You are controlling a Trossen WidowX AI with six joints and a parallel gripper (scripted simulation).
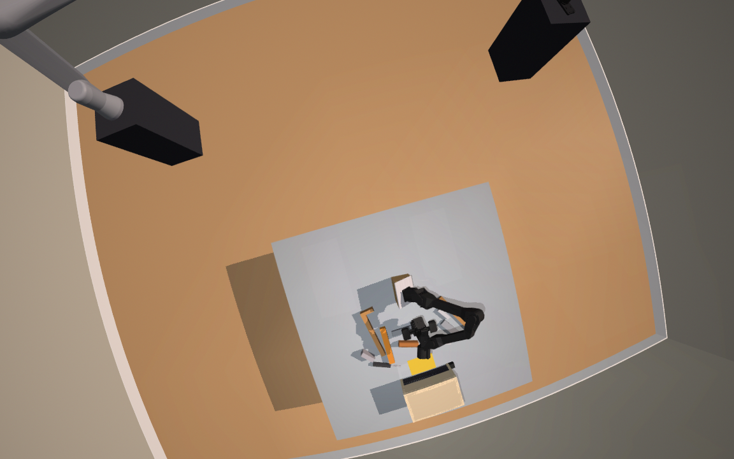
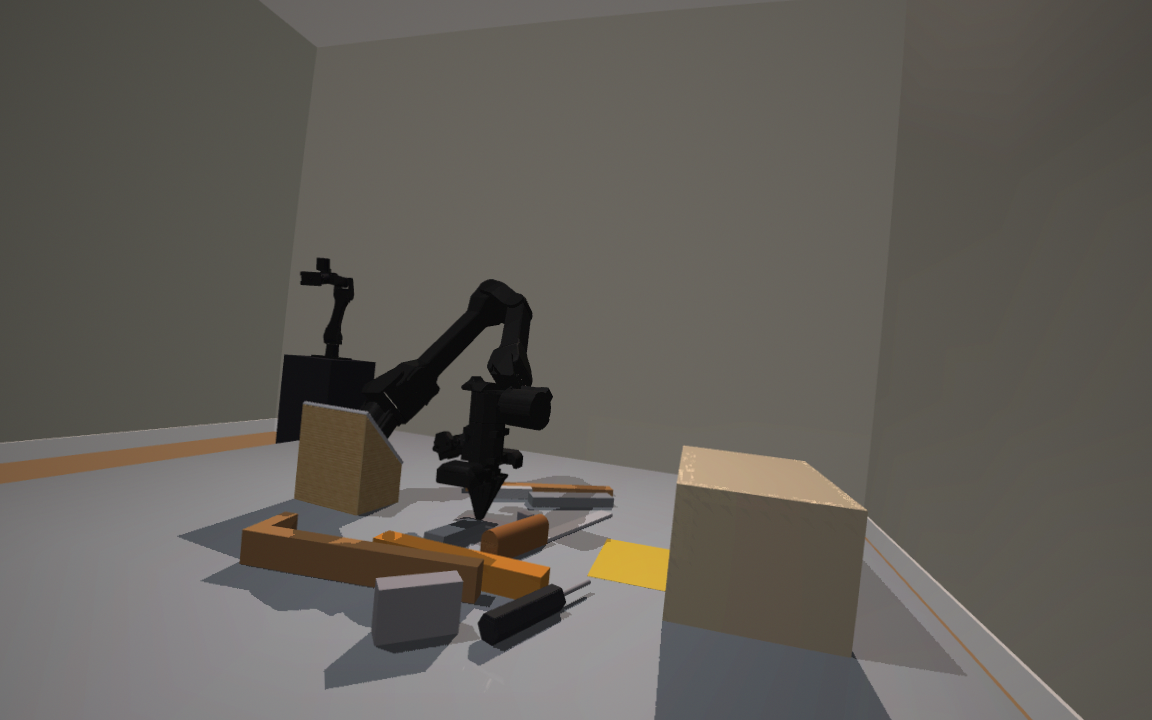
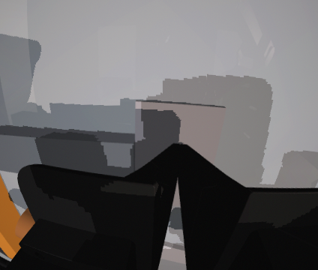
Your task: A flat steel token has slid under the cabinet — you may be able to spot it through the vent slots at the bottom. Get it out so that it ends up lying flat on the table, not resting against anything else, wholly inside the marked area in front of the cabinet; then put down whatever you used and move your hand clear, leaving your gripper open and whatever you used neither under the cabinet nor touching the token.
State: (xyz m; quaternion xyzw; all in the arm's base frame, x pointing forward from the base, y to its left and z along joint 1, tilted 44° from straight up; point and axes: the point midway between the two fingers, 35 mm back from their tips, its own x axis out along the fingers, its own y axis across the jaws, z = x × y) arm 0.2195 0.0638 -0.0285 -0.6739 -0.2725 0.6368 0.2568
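Now: the grey t-shaped piece 10 mm ahead of my gripper tip and 40 mm to the right of it. Round my gripper tip: grey bar: 90 mm ahead, 200 mm to the left; then orange stick: 10 mm ahead, 240 mm to the left; then grey cube: 60 mm ahead, 30 mm to the left.
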